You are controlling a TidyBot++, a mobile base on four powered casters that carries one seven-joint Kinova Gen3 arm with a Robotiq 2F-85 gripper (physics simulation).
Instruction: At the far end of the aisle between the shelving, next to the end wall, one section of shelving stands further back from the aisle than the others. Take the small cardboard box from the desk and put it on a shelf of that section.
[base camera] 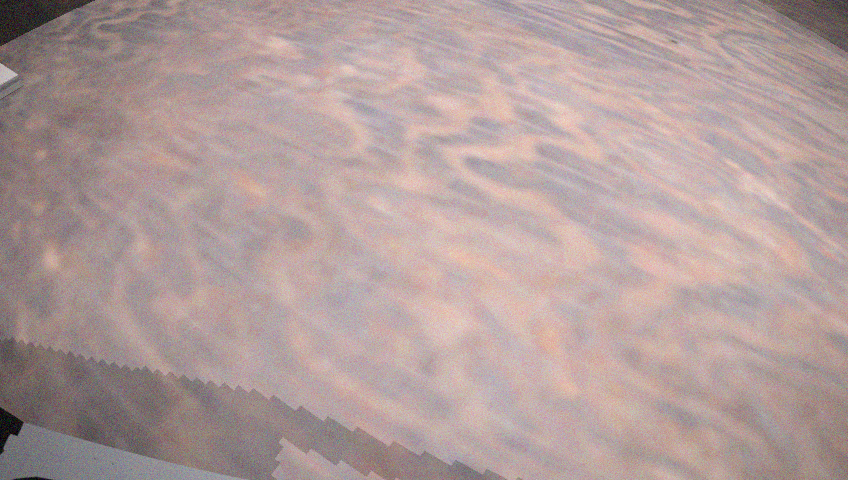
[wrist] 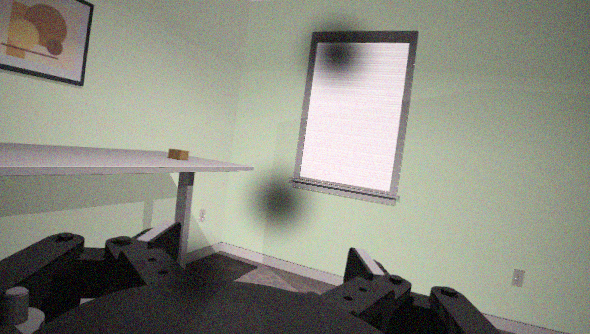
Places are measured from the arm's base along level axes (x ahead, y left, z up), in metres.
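Pixels of known places: gripper, fingertip midpoint: (wrist: 263,254).
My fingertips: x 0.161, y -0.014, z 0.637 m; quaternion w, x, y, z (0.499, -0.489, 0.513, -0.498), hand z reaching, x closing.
For each thing: its top centre in the pictures, then the offset to it from my fingertips. "spot": a spot on its surface instead. Level surfaces: height alone.
- small cardboard box, top centre: (wrist: 179,149) dy +0.511, dx +1.552, dz -0.034 m
- desk, surface height: dz -0.084 m
- desk leg, surface spot: (wrist: 184,215) spot: dy +0.490, dx +1.727, dz -0.430 m
- patterned rug, surface height: dz -1.034 m
The small cardboard box (wrist: 178,154) sits on the desk (wrist: 90,159) at the left of the wrist view, near the right end of the desk top. My gripper (wrist: 263,254) is open, with its two fingers wide apart at the bottom of the wrist view and no object between them. The box and desk are well beyond the fingers, up and to the left. The shelving does not show in either view.
A desk leg (wrist: 184,215) stands under the desk's right end. Behind are green walls with a framed picture (wrist: 45,40) and a window (wrist: 354,115). The base camera shows a patterned rug (base camera: 428,226), with a white edge (base camera: 8,80) of something at far left.
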